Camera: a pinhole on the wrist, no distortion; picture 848 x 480 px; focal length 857.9 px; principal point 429.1 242.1 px. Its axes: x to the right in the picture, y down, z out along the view. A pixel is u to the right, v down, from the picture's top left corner.
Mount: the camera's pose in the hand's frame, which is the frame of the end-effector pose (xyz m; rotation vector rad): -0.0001 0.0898 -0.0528 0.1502 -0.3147 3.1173
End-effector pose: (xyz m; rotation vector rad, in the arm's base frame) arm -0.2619 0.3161 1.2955 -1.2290 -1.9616 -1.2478
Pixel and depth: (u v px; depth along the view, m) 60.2 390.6 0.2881
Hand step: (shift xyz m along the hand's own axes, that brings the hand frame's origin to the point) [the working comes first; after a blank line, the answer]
In the camera's frame: -0.1239 0.0499 0.2881

0.1498 -0.0160 0.2064
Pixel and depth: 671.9 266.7 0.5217
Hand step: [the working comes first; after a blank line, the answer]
In the camera's frame: 0.1476 0.0150 0.5217

-0.0979 -0.0297 0.4671
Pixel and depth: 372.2 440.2 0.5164
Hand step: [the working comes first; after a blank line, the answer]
In the camera's frame: -0.0343 0.1192 0.5164

0.0812 -0.1300 0.4238
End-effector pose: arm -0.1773 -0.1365 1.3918 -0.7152 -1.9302 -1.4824
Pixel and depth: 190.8 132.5 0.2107
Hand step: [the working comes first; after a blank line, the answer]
In the camera's frame: -0.0585 -0.0269 0.2107

0.0785 0.0744 0.1525
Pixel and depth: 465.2 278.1 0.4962
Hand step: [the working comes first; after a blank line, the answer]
In the camera's frame: 0.0209 0.0208 0.4962

0.0258 -0.0298 0.4290
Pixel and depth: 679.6 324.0 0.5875
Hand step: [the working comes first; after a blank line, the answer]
In the camera's frame: 0.1715 0.0561 0.5875

-0.1160 -0.0833 0.5254
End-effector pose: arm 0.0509 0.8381 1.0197 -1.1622 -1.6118 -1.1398
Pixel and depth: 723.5 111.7 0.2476
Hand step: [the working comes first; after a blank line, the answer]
In the camera's frame: 0.0850 -0.0376 0.2476

-0.0607 0.0768 0.2043
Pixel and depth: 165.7 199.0 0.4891
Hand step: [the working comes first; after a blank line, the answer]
In the camera's frame: -0.1502 -0.0246 0.4891

0.1960 0.0170 0.4147
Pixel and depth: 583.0 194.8 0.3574
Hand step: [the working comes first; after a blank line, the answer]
In the camera's frame: 0.0641 -0.0197 0.3574

-0.0298 0.0374 0.3058
